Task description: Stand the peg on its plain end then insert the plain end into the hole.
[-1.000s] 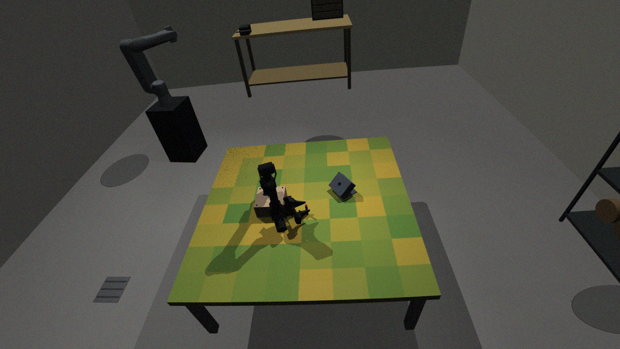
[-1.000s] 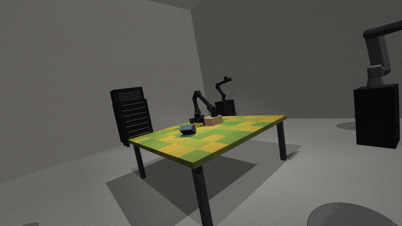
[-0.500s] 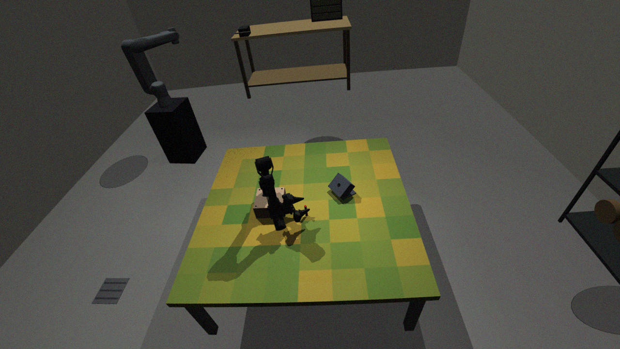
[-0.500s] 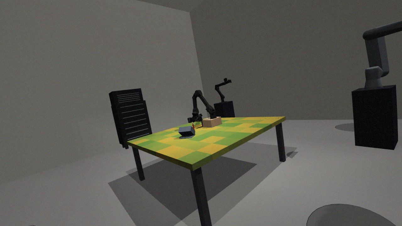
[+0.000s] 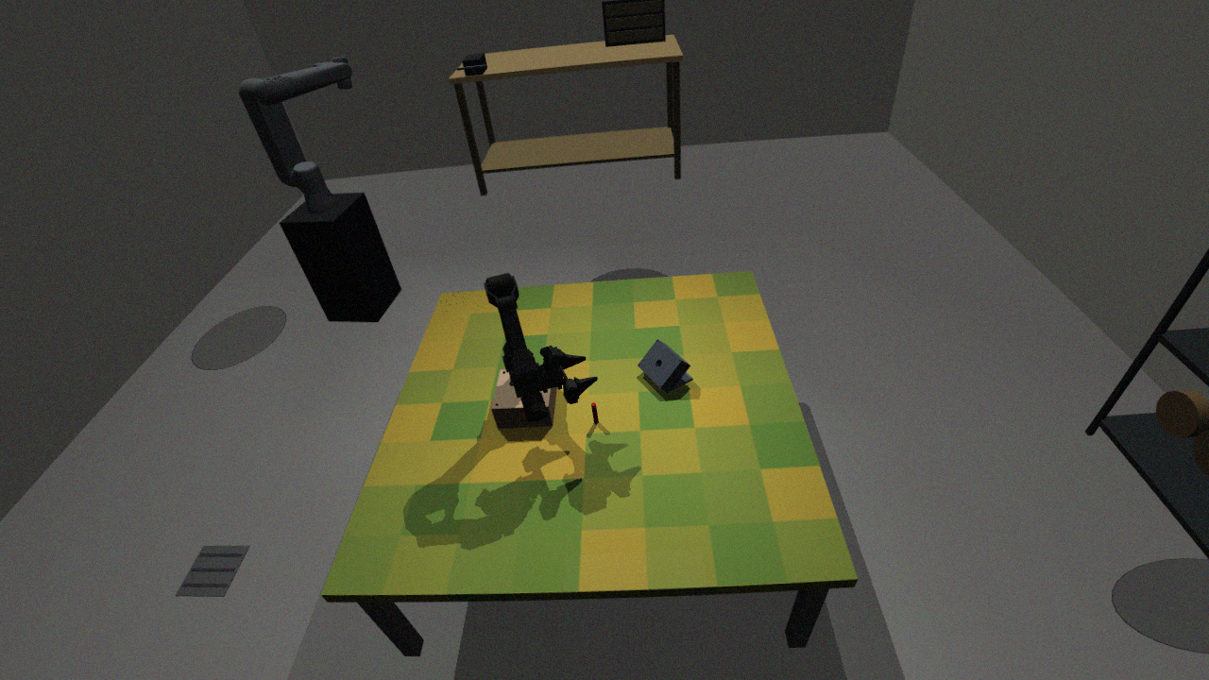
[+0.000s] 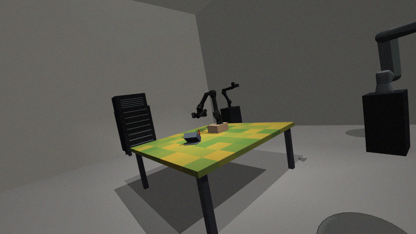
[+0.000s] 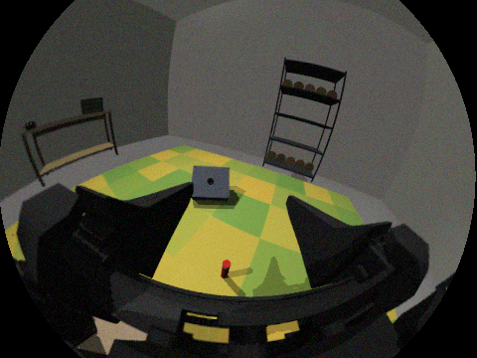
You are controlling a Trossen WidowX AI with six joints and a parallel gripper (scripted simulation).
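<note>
My gripper tip is 17 cm above the red peg and 1 cm past it. Round my gripper tip: sloped panel (21 cm to the left, 18 cm ahead, 17 cm below).
</note>
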